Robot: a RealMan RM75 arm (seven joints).
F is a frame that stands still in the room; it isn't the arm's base.
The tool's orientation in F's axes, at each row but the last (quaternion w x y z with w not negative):
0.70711 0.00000 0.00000 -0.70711
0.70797 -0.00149 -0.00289 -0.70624
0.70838 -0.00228 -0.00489 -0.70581
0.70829 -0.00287 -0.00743 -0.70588
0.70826 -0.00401 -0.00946 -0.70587
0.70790 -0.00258 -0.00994 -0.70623
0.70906 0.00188 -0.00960 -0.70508
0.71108 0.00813 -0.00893 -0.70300
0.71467 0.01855 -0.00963 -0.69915
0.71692 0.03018 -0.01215 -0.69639
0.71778 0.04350 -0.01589 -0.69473
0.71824 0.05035 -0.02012 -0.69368
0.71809 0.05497 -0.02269 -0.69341
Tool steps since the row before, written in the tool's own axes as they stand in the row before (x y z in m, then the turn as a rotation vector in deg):
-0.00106 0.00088 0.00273 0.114 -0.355 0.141
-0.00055 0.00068 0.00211 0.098 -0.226 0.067
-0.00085 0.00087 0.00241 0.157 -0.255 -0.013
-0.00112 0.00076 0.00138 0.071 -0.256 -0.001
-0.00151 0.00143 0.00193 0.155 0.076 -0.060
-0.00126 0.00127 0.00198 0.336 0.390 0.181
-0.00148 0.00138 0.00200 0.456 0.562 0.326
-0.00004 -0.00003 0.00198 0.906 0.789 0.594
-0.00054 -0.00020 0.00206 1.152 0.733 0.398
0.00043 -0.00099 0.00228 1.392 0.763 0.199
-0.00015 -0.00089 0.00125 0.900 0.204 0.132
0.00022 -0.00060 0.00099 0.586 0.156 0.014
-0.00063 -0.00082 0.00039 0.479 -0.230 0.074
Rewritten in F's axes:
0.00088 0.00106 0.00273 -0.355 -0.114 0.141
0.00067 0.00056 0.00211 -0.226 -0.098 0.067
0.00086 0.00088 0.00240 -0.254 -0.158 -0.012
0.00075 0.00114 0.00137 -0.256 -0.072 -0.002
0.00141 0.00155 0.00191 0.077 -0.156 -0.056
0.00125 0.00130 0.00197 0.389 -0.332 0.191
0.00134 0.00151 0.00201 0.559 -0.449 0.340
-0.00008 0.00004 0.00198 0.785 -0.896 0.614
-0.00029 0.00051 0.00206 0.742 -1.141 0.413
-0.00111 -0.00052 0.00220 0.791 -1.375 0.210
-0.00100 0.00007 0.00118 0.223 -0.898 0.115
-0.00069 -0.00028 0.00092 0.175 -0.581 0.006
-0.00088 0.00058 0.00032 -0.219 -0.489 0.027

